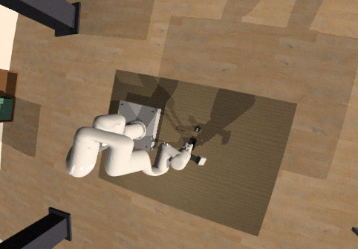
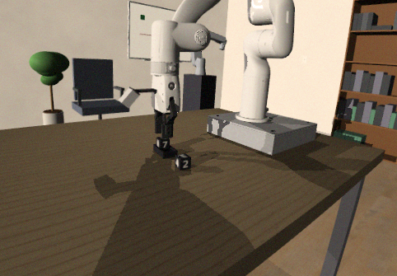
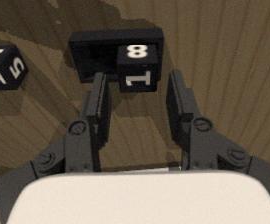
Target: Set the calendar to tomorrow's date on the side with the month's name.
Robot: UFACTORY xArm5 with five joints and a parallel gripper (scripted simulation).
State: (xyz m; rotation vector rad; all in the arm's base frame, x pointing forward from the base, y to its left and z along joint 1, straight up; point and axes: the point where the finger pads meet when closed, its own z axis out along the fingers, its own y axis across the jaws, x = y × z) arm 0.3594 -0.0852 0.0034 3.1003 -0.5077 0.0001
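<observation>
Right now the dark calendar tray is 6 cm below my hand, 2 cm to the left of it and 1 cm ahead of it.
</observation>
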